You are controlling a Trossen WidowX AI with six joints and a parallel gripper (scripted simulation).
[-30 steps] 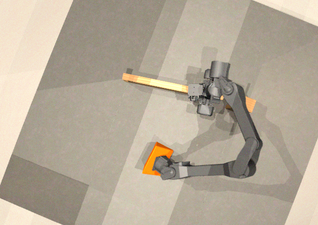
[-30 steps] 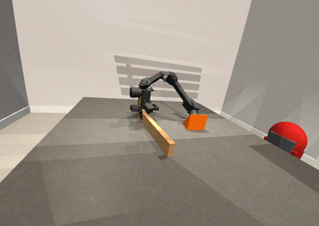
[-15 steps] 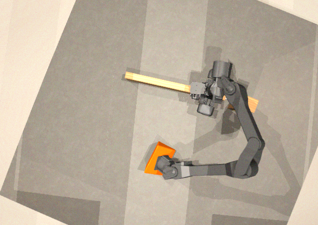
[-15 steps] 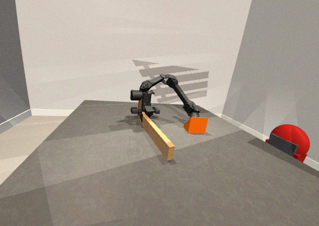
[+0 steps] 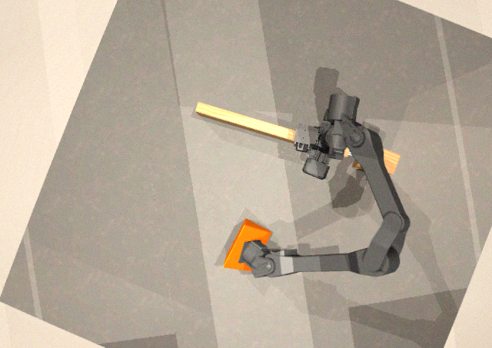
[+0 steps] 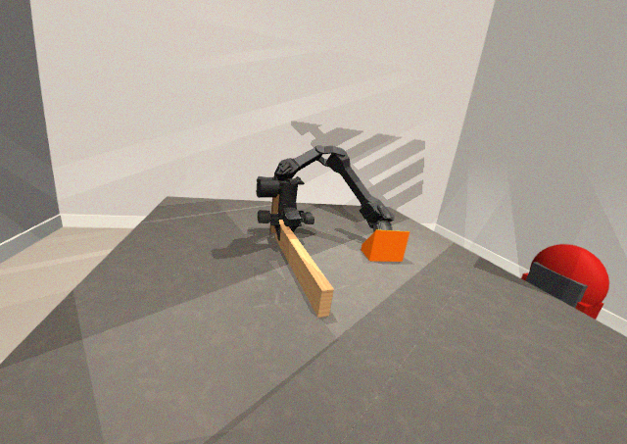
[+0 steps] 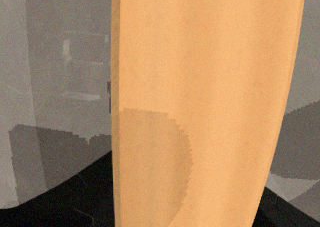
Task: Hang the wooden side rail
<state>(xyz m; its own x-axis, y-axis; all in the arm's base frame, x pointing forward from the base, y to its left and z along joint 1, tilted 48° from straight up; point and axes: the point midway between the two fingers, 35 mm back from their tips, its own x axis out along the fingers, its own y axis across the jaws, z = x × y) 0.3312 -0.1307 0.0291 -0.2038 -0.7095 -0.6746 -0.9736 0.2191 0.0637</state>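
My gripper tip is 140 mm to the left of the wooden headboard post, 70 mm below it and 10 mm past it.
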